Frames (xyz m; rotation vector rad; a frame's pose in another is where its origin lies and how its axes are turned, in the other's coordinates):
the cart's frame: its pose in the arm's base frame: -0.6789 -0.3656 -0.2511 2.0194 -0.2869 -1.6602
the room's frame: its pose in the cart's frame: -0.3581 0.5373 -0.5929 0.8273 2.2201 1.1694
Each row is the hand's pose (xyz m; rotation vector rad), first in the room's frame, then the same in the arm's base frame.
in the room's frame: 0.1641 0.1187 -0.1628 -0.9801 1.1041 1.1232
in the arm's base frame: -0.2960 -0.5285 0.5815 -0.2441 -1.8854 1.7402
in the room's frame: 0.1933 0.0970 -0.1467 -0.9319 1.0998 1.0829
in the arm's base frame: -0.2671 -0.5303 0.6087 -0.1877 -1.8488 1.7856
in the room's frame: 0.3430 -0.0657 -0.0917 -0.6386 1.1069 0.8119
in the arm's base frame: -0.1037 -0.4848 0.7609 0.1243 -1.5439 2.0440
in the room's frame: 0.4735 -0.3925 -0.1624 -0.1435 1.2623 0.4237
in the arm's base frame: 0.0785 -0.2346 0.9426 0.3643 -0.8785 2.4249
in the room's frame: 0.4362 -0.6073 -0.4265 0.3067 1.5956 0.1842
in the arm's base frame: 0.0297 0.1008 0.9921 0.1745 -0.1864 2.7048
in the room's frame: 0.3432 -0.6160 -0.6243 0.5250 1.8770 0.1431
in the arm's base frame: -0.1159 0.2578 0.9477 -0.1515 0.1572 2.7982
